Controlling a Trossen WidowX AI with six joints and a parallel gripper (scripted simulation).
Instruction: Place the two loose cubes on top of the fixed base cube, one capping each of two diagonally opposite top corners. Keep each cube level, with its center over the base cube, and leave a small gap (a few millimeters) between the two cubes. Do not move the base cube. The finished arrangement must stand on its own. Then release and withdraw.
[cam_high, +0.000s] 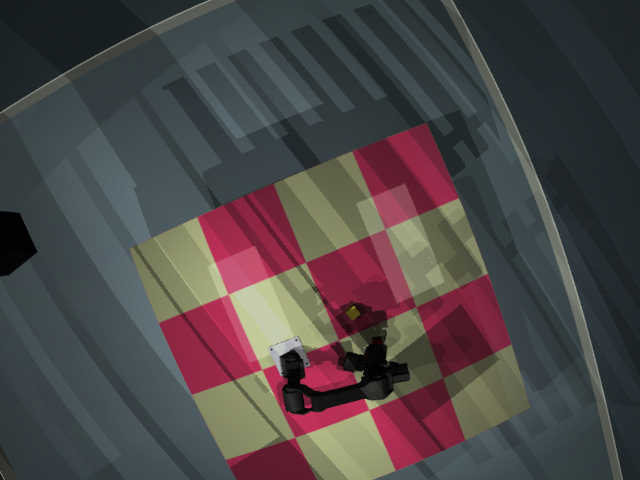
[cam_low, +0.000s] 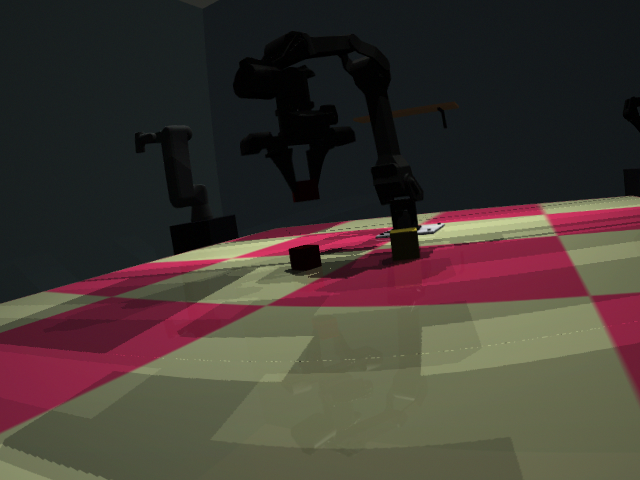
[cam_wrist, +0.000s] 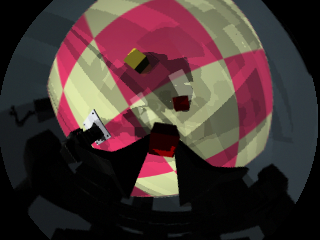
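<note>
Now: the yellow base cube 160 mm to the left of my gripper tip, 100 mm below it and 40 mm ahead of it.
</note>
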